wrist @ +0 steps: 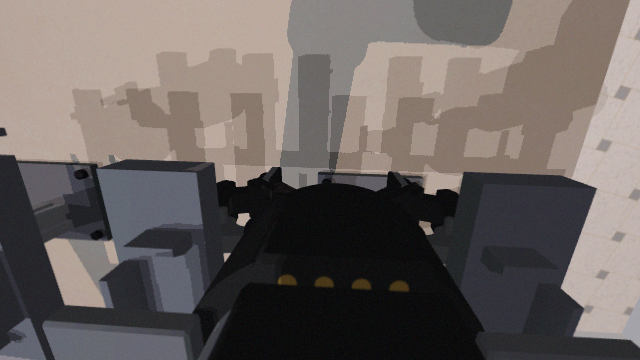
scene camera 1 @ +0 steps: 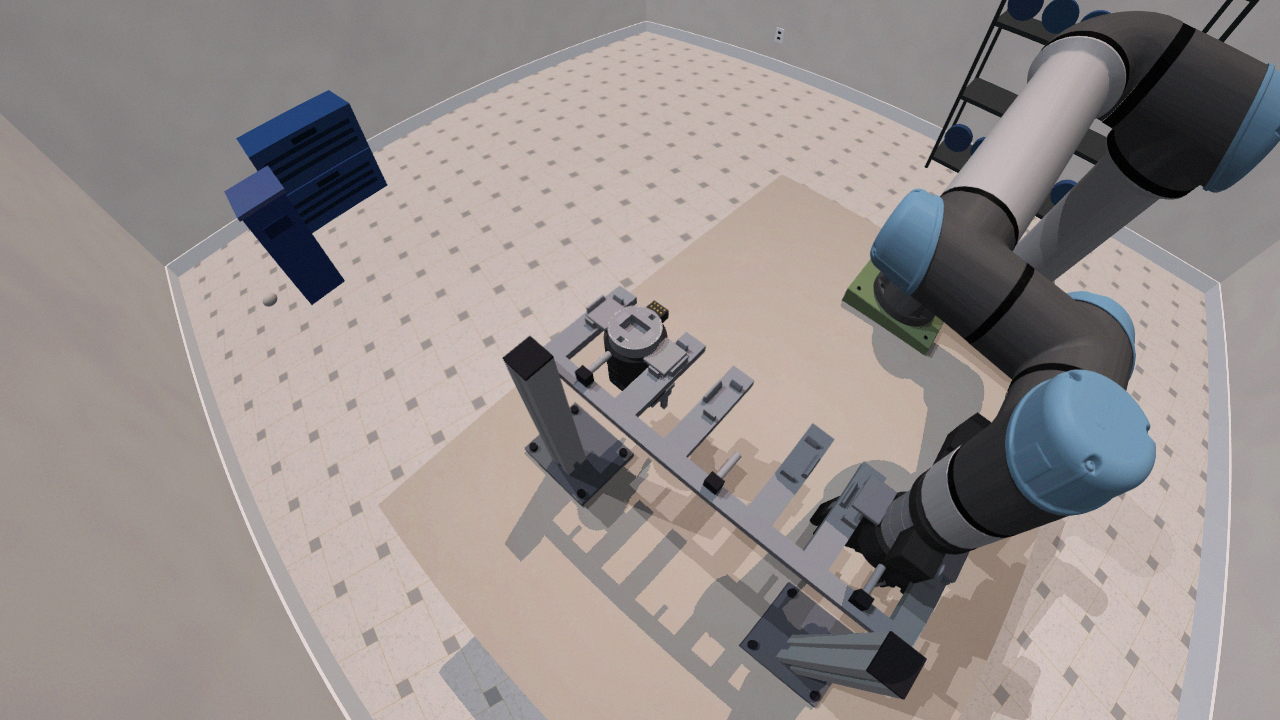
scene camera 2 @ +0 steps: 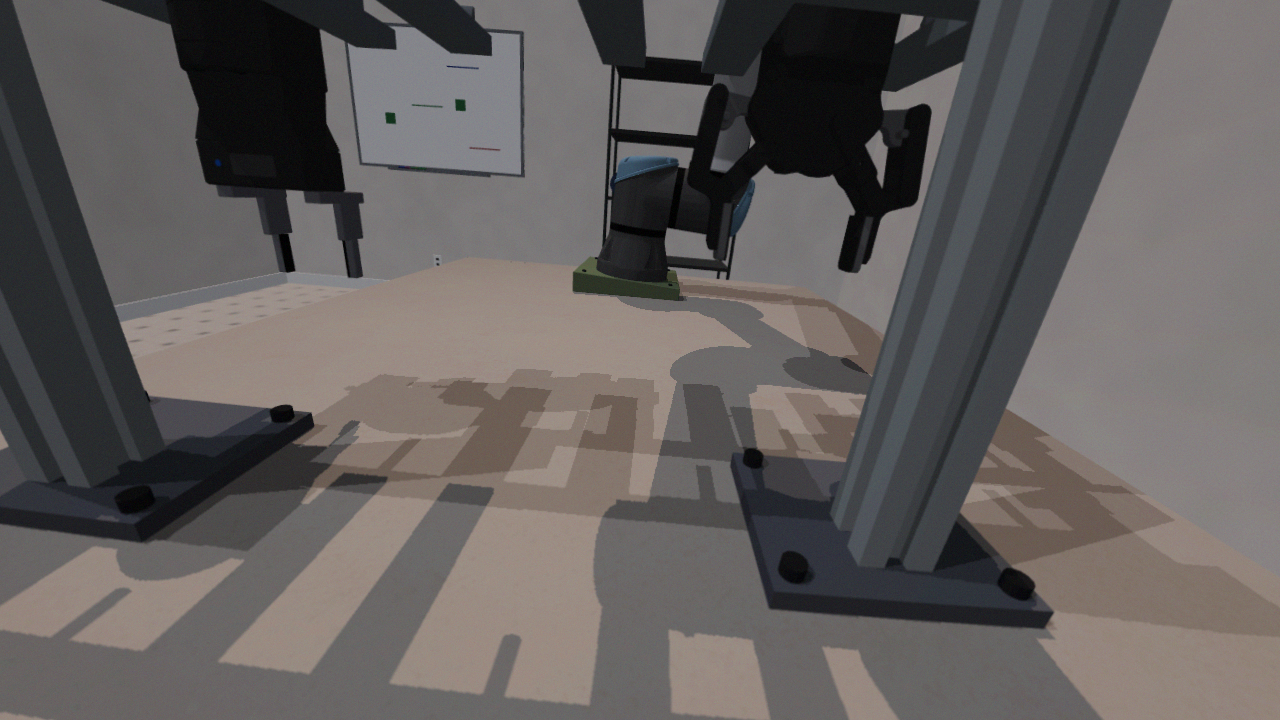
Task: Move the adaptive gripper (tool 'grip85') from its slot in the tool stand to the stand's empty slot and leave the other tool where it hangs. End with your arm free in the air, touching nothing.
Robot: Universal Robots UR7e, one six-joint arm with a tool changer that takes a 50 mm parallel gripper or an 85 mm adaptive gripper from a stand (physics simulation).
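Places are measured from the arm's base along level axes (x ahead, y left, z up), in metres.
Pixels of known places: arm's base, link origin: (scene camera 1: pixel 904 297) (scene camera 2: pixel 631 273).
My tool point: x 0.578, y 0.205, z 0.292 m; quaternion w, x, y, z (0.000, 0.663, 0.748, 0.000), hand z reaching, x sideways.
Ahead of a thing's pixels: the offset from my tool point to its top centre. "spot": to the spot under its first point.
The adaptive gripper (scene camera 2: pixel 787 248) (wrist: pixel 334 177) is black and coupled under my wrist. Its two fingers stand apart with nothing between them. It hangs upright at the right-hand end slot of the grey tool stand (scene camera 1: pixel 666 452) (scene camera 2: pixel 1011 268), with fork prongs on both sides of it in the wrist view. Its body sits slightly raised at these prongs; contact with them cannot be told. In scene camera 1, my wrist hides much of it. The empty middle slot shows two bare prongs @(spot: dx +0.014, dy -0.127, dz -0.043 m) (scene camera 1: pixel 801 458). The parallel gripper (scene camera 1: pixel 634 331) (scene camera 2: pixel 259 98) hangs in the left end slot.
The stand's near post @(spot: dx +0.117, dy +0.050, dz -0.009 m) (scene camera 1: pixel 881 662) and far post @(spot: dx +0.172, dy -0.373, dz -0.097 m) (scene camera 1: pixel 547 411) rise at its ends. Short pegs @(spot: dx +0.081, dy -0.170, dz -0.030 m) (scene camera 1: pixel 729 467) stick out from the rail. The green arm base (scene camera 1: pixel 895 317) (scene camera 2: pixel 626 282) stands behind. A blue cabinet (scene camera 1: pixel 313 152) and a dark shelf rack are farther off.
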